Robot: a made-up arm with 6 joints.
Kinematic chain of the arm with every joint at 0, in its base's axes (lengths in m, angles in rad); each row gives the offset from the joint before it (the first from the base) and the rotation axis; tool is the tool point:
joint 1: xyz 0 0 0.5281 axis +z
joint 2: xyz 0.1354 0 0 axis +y
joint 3: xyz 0 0 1.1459 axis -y
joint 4: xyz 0 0 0.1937 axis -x
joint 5: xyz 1.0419 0 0 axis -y
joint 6: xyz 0.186 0 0 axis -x
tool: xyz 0 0 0
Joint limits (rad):
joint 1: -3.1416..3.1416
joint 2: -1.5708..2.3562
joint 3: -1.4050..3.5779
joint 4: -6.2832..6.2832
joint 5: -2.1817..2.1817
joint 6: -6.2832..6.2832
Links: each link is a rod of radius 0.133 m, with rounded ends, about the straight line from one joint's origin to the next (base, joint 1, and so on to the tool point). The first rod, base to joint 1, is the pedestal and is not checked.
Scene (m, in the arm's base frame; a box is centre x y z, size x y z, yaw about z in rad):
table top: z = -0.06
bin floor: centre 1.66 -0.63 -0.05 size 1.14 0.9 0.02 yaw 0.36
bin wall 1: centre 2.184 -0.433 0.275 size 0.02 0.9 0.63 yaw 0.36
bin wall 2: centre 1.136 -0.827 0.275 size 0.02 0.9 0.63 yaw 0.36
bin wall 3: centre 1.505 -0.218 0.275 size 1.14 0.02 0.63 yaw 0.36
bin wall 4: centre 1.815 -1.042 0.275 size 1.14 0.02 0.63 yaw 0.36
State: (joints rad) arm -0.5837 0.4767 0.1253 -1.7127 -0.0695 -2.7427
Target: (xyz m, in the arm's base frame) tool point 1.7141 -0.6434 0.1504
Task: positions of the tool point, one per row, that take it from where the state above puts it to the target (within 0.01 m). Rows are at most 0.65 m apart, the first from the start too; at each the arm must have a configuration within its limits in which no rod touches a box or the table.
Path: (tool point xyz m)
1: 1.7430 -0.8819 0.7114
2: 1.7141 -0.6435 0.1504

